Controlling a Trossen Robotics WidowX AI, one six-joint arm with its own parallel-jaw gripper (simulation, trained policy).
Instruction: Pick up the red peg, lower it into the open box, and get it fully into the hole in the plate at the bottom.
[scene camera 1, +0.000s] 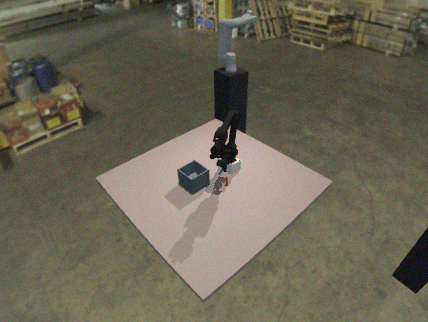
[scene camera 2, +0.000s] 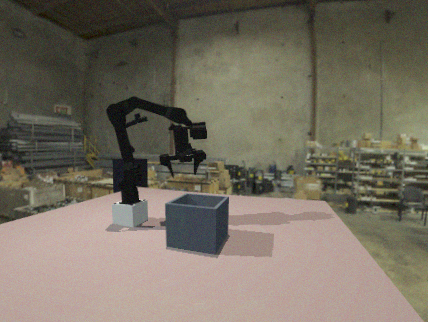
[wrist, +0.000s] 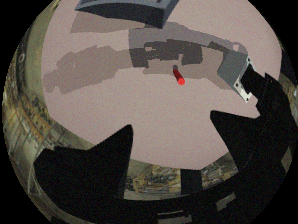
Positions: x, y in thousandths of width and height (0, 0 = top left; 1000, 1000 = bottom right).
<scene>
In view: my gripper (scene camera 2: 431, 548) and a dark blue box (scene camera 2: 457, 691).
The dark blue box is seen too in scene camera 1 (scene camera 1: 452, 576). My gripper also shows in the wrist view (wrist: 582, 542).
</scene>
